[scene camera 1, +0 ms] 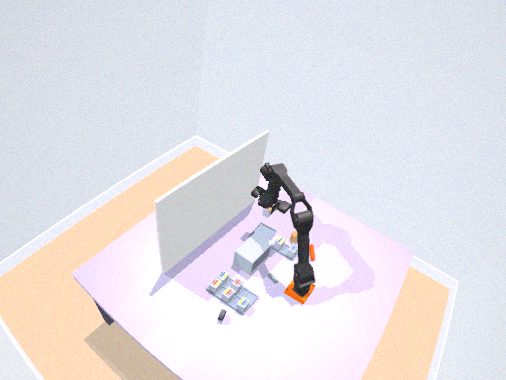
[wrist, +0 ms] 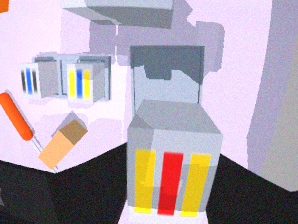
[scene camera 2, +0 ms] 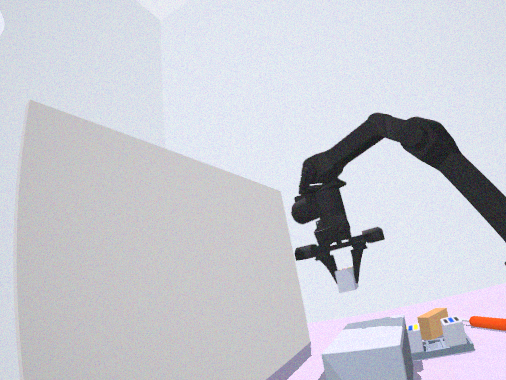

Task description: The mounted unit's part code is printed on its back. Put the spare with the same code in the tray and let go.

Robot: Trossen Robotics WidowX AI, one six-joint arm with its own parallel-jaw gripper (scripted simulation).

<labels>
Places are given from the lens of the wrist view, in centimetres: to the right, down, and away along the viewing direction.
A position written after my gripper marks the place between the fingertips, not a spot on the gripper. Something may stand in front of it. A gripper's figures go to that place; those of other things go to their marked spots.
my gripper (wrist: 168, 149): 1, 2, 10
tan block (wrist: 68, 136): -11, 4, 24
</labels>
